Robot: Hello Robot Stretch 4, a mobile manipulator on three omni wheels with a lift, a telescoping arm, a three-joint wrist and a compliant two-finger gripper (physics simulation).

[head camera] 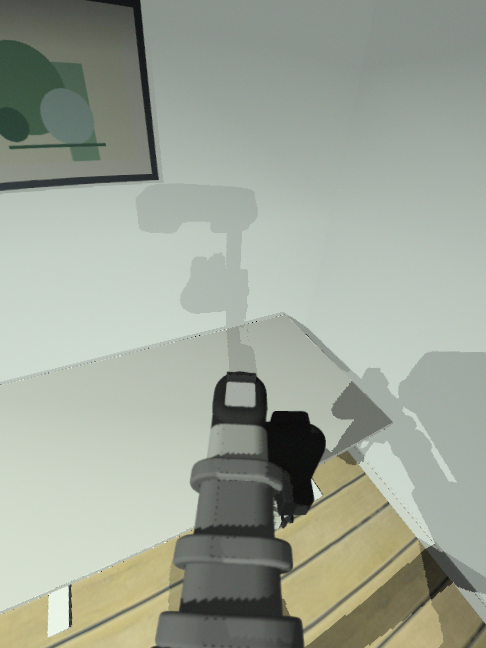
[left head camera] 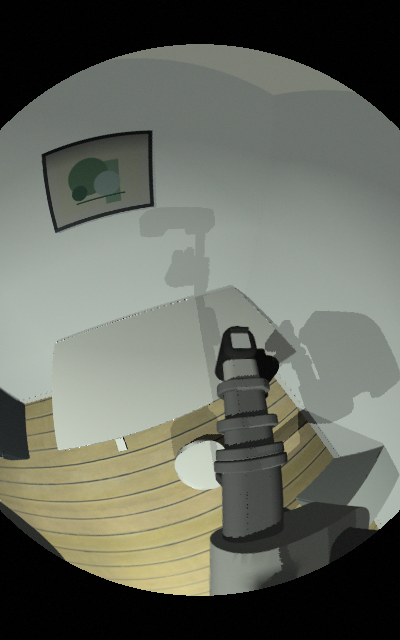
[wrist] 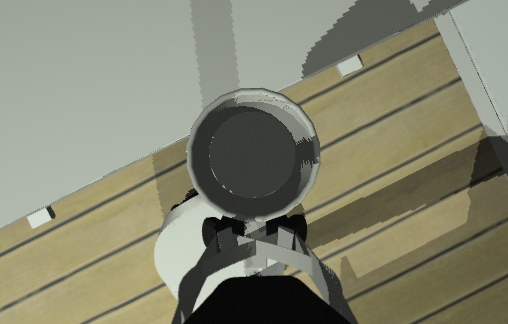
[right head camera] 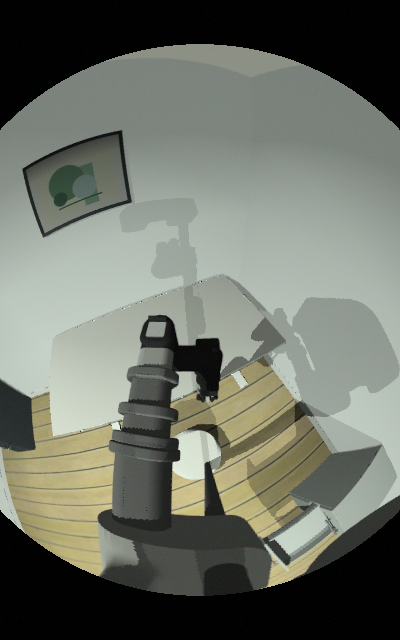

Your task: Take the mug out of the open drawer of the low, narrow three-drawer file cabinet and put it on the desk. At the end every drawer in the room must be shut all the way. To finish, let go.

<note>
In view: the gripper [head camera: 273, 521], a mug [wrist: 253, 154] and a desk [head camera: 104, 451].
The gripper also shows in the wrist view [wrist: 254, 225]. The desk also shows in the left head camera view [left head camera: 141, 371], in the wrist view [wrist: 94, 94] and in the right head camera view [right head camera: 88, 364].
</note>
